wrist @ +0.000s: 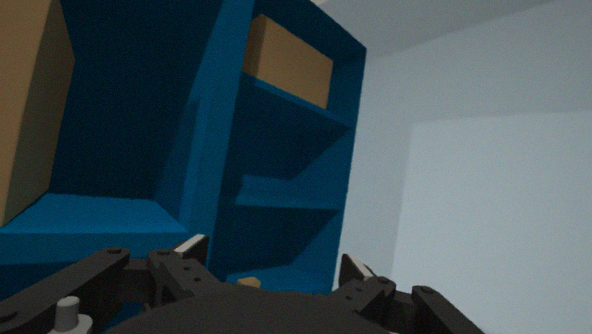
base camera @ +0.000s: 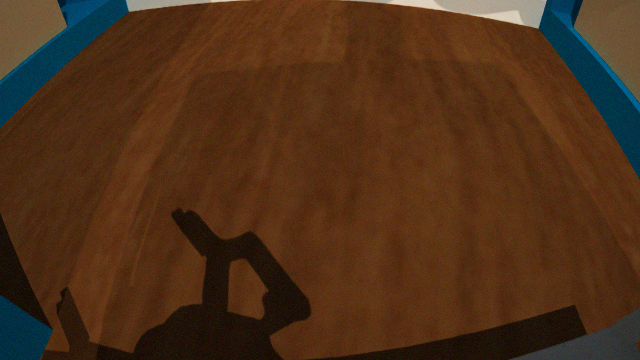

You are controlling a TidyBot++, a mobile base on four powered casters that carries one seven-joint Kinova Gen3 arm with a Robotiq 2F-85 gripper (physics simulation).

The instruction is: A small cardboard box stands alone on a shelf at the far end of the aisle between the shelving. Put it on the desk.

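Note:
A small cardboard box shows in the wrist view, low in the far bay of the blue shelving, on a lower shelf; its lower part is hidden behind my gripper. My gripper is open and empty, with its fingers wide apart at the bottom of the wrist view. The small box appears beyond it, between the two fingers in the picture and apart from them. The desk does not show in either view.
Blue shelving fills the left of the wrist view. A big carton stands in its near bay, and another carton on the far bay's top shelf. A pale wall is on the right. Shelving flanks the brown floor on both sides.

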